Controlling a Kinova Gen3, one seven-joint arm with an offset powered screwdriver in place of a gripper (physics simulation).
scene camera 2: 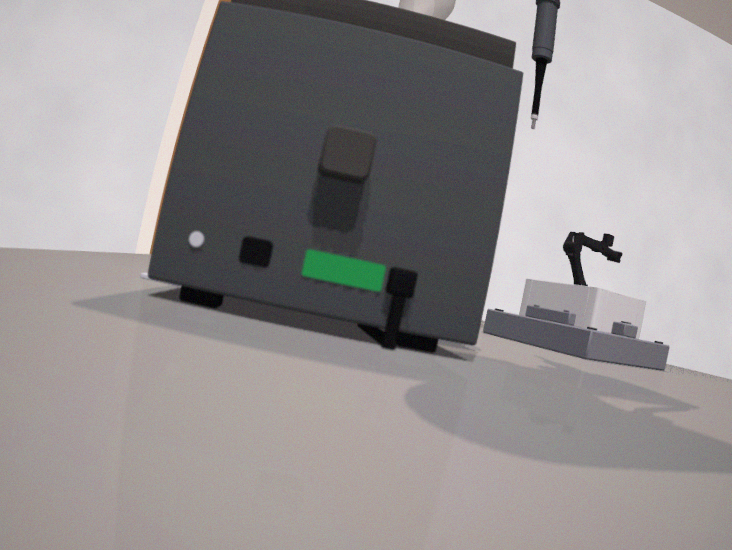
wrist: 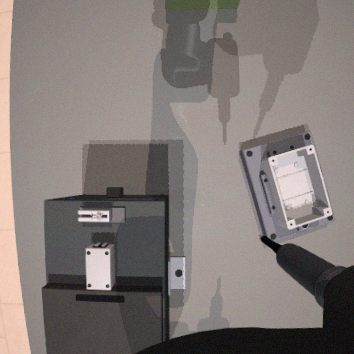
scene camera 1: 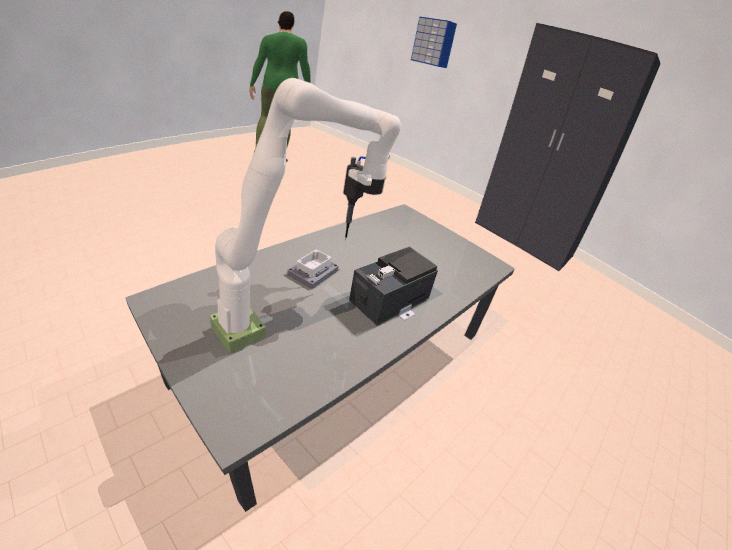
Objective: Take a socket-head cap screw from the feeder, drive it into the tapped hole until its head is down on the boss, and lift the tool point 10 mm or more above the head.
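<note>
My screwdriver [scene camera 1: 346, 235] [scene camera 2: 536, 88] [wrist: 270, 243] points down, high above the table. In scene camera 2 a small light-coloured cap screw [scene camera 2: 533, 121] sits on the bit's tip, upright and head up. The black screw feeder [scene camera 1: 393, 289] [scene camera 2: 266, 147] [wrist: 105, 245] stands apart from the tip, with its pale pick-up slot [wrist: 93, 216] on top. The white open housing [scene camera 1: 325, 256] [scene camera 2: 562, 295] [wrist: 278, 200] sits on a grey fixture plate [scene camera 1: 310, 283] [scene camera 2: 627, 351] [wrist: 254, 200]. Its corner bosses have holes. In the wrist view the tip shows by the plate's near corner; its height over it cannot be read there.
The arm's green base [scene camera 1: 239, 338] [wrist: 202, 5] stands on the grey table [scene camera 1: 284, 378]. A small white tab [scene camera 1: 406, 313] [wrist: 178, 280] lies beside the feeder. A person in green [scene camera 1: 285, 56] stands beyond the table. A dark jointed arm [scene camera 2: 575, 254] shows behind the housing. A dark cabinet [scene camera 1: 562, 141] stands at the wall.
</note>
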